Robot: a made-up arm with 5 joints.
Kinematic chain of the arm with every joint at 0, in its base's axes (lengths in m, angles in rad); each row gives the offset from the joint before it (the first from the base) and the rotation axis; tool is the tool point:
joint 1: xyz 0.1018 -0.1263 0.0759 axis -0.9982 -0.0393 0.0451
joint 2: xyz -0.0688 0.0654 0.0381 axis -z
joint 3: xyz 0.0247 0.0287 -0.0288 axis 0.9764 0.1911 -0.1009
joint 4: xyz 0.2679 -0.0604 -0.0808 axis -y
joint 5: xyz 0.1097 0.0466 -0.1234 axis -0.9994 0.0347 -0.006
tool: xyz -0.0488 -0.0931 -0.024
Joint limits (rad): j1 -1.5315..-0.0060 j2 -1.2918..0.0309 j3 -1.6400..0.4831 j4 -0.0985..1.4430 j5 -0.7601..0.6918
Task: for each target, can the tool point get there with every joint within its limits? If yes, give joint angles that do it. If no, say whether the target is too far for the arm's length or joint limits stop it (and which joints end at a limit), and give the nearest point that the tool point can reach.
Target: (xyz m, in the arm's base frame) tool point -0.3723 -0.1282 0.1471
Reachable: no: joint limits stop it (at a limit: joint 2, joint 3, joint 4, joint 5) | nearest point 0.0533 0.0211 0.5215 | short by 0.586 m
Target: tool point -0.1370 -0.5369 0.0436
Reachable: no: joint limits stop it (at a limit: joint 1, joint 2, joint 3, joint 4) | nearest point 0.4028 -0.2859 0.0457 | short by 0.595 m
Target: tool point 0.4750 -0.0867 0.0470
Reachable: yes | joints -0.3753 -0.1328 -0.2880 0.9537 0.2739
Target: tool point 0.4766 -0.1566 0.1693
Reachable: yes | joints -1.0051 -0.3100 -1.2233 0.2529 0.0430
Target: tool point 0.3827 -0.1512 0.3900
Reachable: yes | joints -1.2956 -0.8591 -1.3468 0.1762 0.3454
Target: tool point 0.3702 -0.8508 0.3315
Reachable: no: too far | nearest point 0.4085 -0.2772 0.3245 | short by 0.575 m
